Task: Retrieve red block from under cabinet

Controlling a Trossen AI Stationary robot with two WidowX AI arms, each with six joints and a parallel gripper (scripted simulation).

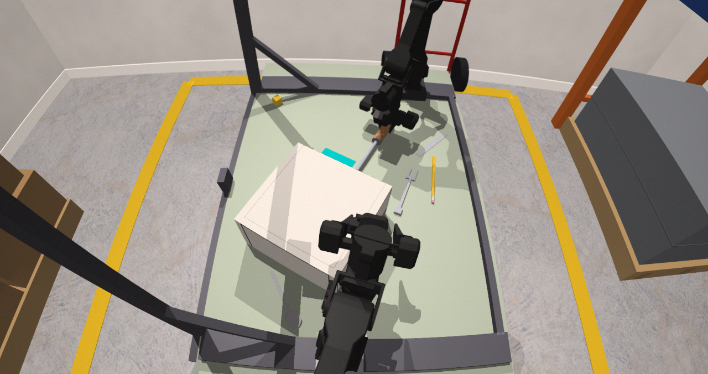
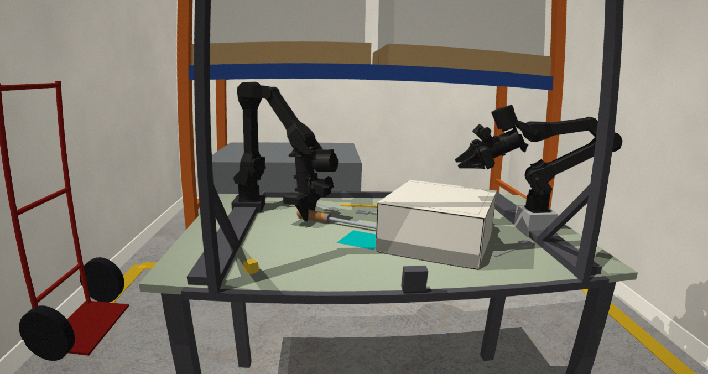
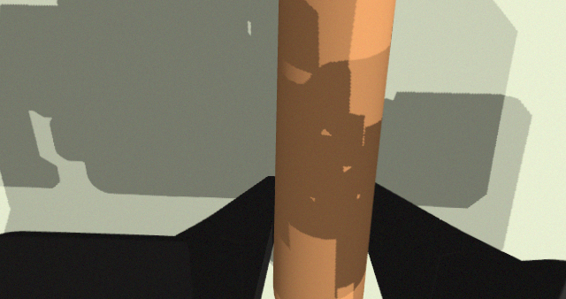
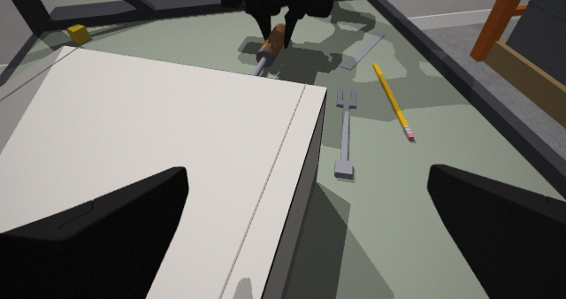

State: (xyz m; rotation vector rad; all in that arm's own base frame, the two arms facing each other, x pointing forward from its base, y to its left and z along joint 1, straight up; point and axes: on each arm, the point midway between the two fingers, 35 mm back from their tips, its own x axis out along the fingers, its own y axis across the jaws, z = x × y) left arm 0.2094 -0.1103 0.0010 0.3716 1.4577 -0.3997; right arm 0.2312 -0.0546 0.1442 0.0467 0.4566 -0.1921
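Now: left hand 130 mm to the left of the long grey rod tool, 70 mm past it and 20 mm above it. From my left hand the other things lie so: pencil 180 mm ahead, 150 mm to the right, 30 mm below; then teal square 200 mm to the right, 130 mm behind, 30 mm below; then ruler 160 mm ahead, 30 mm below, 10 mm to the right.
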